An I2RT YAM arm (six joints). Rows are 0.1 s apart.
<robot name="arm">
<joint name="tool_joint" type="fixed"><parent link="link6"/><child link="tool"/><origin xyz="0 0 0" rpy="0 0 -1.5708"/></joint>
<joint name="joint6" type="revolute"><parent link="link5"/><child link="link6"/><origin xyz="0 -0.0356 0.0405" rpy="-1.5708 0 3.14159"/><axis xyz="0 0 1"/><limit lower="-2.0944" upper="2.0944"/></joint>
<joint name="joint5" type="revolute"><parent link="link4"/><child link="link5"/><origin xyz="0.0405 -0.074 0.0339" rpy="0 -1.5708 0"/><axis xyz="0 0 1"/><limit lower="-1.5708" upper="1.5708"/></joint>
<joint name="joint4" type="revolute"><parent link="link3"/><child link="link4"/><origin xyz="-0.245 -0.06 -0.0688" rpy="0 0 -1.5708"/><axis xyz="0 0 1"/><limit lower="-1.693" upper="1.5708"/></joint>
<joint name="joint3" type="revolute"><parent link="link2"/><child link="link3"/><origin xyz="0 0.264 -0.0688" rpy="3.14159 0 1.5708"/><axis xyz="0 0 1"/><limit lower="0" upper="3.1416"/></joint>
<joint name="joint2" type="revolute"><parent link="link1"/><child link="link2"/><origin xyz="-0.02 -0.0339 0.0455" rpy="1.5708 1.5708 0"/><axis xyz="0 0 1"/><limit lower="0" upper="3.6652"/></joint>
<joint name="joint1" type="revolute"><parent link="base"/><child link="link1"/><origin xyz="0 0 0.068" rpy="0 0 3.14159"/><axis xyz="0 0 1"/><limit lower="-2.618" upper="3.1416"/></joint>
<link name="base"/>
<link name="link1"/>
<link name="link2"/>
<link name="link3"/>
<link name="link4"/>
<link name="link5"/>
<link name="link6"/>
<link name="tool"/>
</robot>
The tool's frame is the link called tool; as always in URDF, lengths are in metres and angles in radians.
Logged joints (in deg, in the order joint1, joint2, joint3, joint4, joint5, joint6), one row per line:
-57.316 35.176 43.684 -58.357 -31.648 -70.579
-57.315 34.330 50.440 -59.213 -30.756 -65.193
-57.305 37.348 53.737 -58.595 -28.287 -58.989
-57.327 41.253 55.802 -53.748 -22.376 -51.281
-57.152 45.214 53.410 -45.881 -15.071 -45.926
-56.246 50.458 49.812 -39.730 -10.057 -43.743
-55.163 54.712 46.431 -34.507 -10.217 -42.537
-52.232 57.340 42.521 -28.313 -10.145 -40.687
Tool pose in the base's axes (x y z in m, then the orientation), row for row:
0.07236 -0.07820 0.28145 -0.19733 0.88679 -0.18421 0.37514
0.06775 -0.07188 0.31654 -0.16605 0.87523 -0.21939 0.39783
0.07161 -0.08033 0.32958 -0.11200 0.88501 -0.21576 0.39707
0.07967 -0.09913 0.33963 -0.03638 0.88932 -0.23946 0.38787
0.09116 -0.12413 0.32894 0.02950 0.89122 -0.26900 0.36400
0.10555 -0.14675 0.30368 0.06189 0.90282 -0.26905 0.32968
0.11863 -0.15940 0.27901 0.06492 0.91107 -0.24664 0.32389
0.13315 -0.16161 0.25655 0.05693 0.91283 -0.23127 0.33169
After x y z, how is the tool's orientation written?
As a quaternion, x y z w.
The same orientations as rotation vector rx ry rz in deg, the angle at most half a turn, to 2 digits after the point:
-28.94 130.04 -27.01
-24.09 126.99 -31.83
-16.26 128.45 -31.32
-5.30 129.63 -34.91
4.35 131.38 -39.66
9.28 135.32 -40.33
9.76 136.94 -37.07
8.52 136.68 -34.63

